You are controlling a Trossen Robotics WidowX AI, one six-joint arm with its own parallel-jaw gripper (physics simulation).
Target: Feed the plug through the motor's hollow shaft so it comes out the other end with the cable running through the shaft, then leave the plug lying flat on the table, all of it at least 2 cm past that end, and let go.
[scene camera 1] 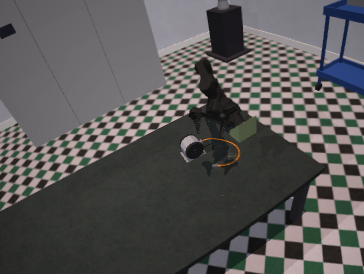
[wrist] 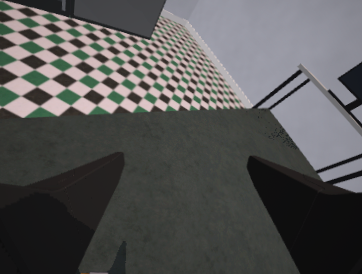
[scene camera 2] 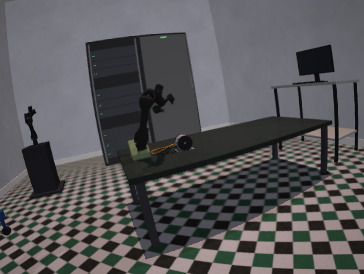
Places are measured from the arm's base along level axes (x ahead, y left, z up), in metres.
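Pixels of known places: gripper, between the fingertips: (scene camera 1: 209, 136) (wrist: 186, 159) (scene camera 2: 168, 107); arm's base, origin of its link: (scene camera 1: 239, 124) (scene camera 2: 141, 146).
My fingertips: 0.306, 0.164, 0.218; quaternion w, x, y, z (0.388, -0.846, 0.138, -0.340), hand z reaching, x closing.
For each thing: its top centre in the pictures, then the offset to it from my fingertips, as dx, dy, dz. Level surfaces: height alone.
- motor, centre of its top: (scene camera 1: 190, 139) (scene camera 2: 181, 135) -0.028, -0.240, -0.193
- grey plug, centre of its top: (scene camera 1: 214, 165) -0.052, -0.077, -0.281
- dark table, height of its surface: dz -0.295
The motor (scene camera 1: 191, 147) (scene camera 2: 183, 142), a pale cylinder with a black end face, sits on a small plate on the table. An orange cable (scene camera 1: 239, 152) (scene camera 2: 162, 149) curves in a loop beside it. The grey plug (scene camera 1: 215, 165) lies on the table at the cable's end; a sliver of the plug (wrist: 98, 273) shows at the wrist view's bottom edge. Whether any cable is inside the shaft is too small to tell. My gripper (scene camera 1: 211, 131) (scene camera 2: 168, 105) (wrist: 186, 159) is open and empty, raised above the table, with its fingers wide apart.
The dark table (scene camera 1: 125, 200) (scene camera 2: 250, 135) (wrist: 185, 215) carries everything. A pale green block (scene camera 1: 245, 130) (scene camera 2: 132, 149) stands at the arm's base, near the cable loop. The table's edge (wrist: 150, 112) crosses the wrist view, with checkered floor beyond.
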